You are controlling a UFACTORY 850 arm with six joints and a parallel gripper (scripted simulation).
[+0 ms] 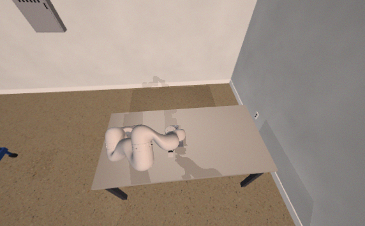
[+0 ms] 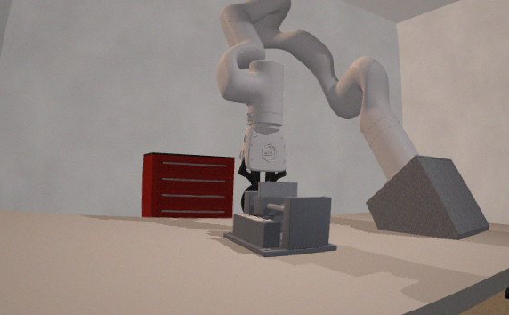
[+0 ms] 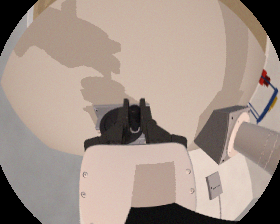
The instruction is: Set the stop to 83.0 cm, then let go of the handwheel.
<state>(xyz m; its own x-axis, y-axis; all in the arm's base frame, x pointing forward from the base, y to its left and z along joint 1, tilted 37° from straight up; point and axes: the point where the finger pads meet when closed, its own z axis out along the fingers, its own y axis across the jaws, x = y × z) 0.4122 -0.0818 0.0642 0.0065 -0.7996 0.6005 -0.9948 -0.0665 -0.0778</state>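
The handwheel is 2 cm to the left of my hand, 1 cm below it and 1 cm ahead of it.
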